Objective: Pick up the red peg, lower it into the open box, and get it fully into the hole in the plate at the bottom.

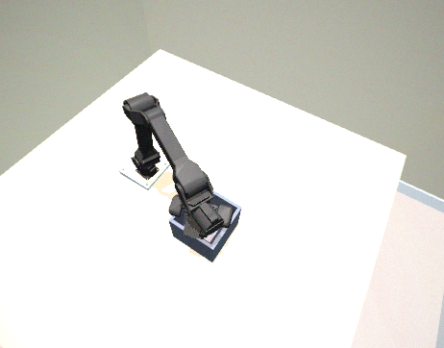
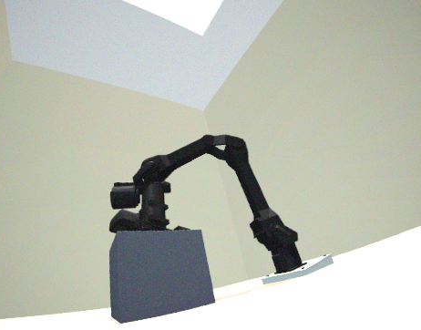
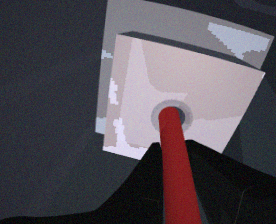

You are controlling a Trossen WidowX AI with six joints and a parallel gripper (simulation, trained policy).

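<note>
Right now my gripper tip is 10 mm below the red peg. Round my gripper tip: pale plate: 10 mm to the right, 40 mm below.
</note>
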